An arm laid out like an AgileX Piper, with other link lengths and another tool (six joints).
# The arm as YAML. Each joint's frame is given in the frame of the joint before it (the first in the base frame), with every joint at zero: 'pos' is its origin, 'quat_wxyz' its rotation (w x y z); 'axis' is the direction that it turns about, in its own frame. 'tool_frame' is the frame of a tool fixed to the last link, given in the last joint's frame.
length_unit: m
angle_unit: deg
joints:
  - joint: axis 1
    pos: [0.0, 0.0, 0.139]
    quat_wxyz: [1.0, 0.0, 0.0, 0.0]
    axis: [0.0, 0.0, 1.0]
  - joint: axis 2
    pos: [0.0, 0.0, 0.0]
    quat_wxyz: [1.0, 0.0, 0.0, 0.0]
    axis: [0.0, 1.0, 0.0]
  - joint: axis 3
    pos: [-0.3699, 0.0, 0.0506]
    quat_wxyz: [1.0, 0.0, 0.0, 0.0]
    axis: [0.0, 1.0, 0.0]
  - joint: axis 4
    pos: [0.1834, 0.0, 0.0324]
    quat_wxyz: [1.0, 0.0, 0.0, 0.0]
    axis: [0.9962, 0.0, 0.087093]
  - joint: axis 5
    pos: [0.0, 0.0, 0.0]
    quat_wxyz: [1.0, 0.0, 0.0, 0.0]
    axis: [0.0, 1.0, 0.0]
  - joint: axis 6
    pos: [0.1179, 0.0, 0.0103]
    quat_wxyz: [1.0, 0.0, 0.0, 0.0]
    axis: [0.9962, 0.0, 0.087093]
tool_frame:
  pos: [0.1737, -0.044, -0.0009]
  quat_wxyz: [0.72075, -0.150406, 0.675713, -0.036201]
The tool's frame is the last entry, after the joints.
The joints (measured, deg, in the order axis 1, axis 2, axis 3, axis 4, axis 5, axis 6), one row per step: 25.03 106.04 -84.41 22.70 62.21 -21.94; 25.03 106.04 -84.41 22.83 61.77 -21.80; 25.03 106.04 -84.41 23.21 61.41 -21.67; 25.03 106.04 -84.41 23.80 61.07 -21.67; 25.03 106.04 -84.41 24.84 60.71 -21.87; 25.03 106.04 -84.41 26.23 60.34 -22.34; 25.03 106.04 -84.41 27.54 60.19 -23.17; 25.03 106.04 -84.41 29.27 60.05 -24.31; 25.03 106.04 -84.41 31.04 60.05 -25.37; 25.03 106.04 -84.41 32.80 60.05 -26.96; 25.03 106.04 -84.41 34.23 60.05 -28.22
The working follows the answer.
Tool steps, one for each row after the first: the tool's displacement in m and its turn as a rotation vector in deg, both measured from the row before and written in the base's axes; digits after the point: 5 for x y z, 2 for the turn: 0.00182 0.00105 0.00048 0.25 -0.28 -0.33; 0.00103 0.00198 0.00066 0.44 -0.11 -0.36; 0.00071 0.00283 0.00088 0.61 -0.06 -0.30; 0.00028 0.00471 0.00143 0.99 0.02 -0.26; 0.00004 0.00615 0.00197 1.28 0.03 -0.13; -0.00057 0.00561 0.00185 1.12 0.02 0.29; -0.00092 0.00730 0.00258 1.47 0.03 0.44; -0.00163 0.00725 0.00271 1.48 0.18 0.41; -0.00111 0.00726 0.00300 1.45 -0.13 0.84; -0.00086 0.00585 0.00259 1.19 -0.11 0.64
Tool pose at each row, in the base's axes (x y z in m, rotation vector in deg; rounded; the steps above come from the unrounded poses): 0.33122 0.21646 0.15930 -76.54 147.37 42.49; 0.33304 0.21751 0.15978 -76.02 147.14 42.49; 0.33407 0.21949 0.16043 -75.40 146.91 42.86; 0.33478 0.22232 0.16132 -74.81 146.57 43.47; 0.33506 0.22703 0.16275 -74.16 146.00 44.61; 0.33510 0.23318 0.16472 -73.59 145.17 46.10; 0.33453 0.23878 0.16657 -73.65 144.23 47.48; 0.33361 0.24608 0.16915 -73.78 142.98 49.28; 0.33198 0.25333 0.17186 -73.84 141.83 51.20; 0.33087 0.26059 0.17486 -74.53 140.26 52.91; 0.33001 0.26644 0.17745 -75.01 138.98 54.28

